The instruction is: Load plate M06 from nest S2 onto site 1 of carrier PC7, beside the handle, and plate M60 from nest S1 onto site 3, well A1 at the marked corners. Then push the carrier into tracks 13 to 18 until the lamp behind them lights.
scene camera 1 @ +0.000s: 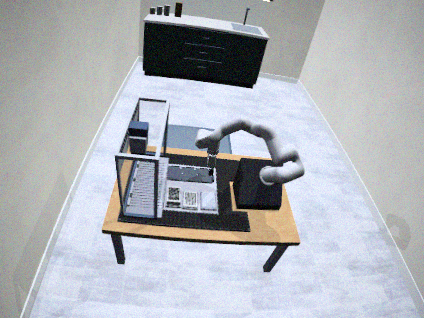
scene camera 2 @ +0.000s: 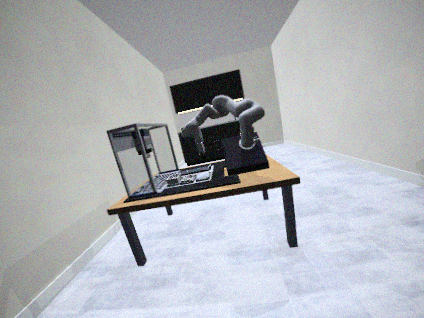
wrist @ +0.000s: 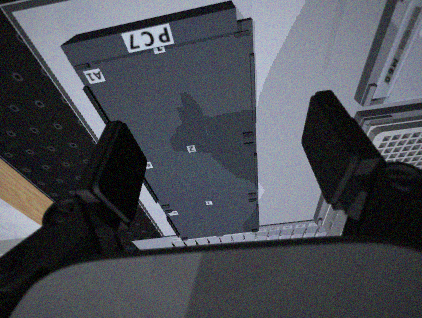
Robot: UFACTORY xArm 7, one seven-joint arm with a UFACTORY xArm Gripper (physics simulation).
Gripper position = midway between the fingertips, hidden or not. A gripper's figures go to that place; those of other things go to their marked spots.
Scene:
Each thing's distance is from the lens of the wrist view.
gripper (wrist: 217, 130): 11 cm
dark carrier plate (wrist: 184, 85): 18 cm
pale lidded plate (wrist: 392, 82): 22 cm
The marked spots on the dark carrier plate and the pale lidded plate are 16 cm apart.

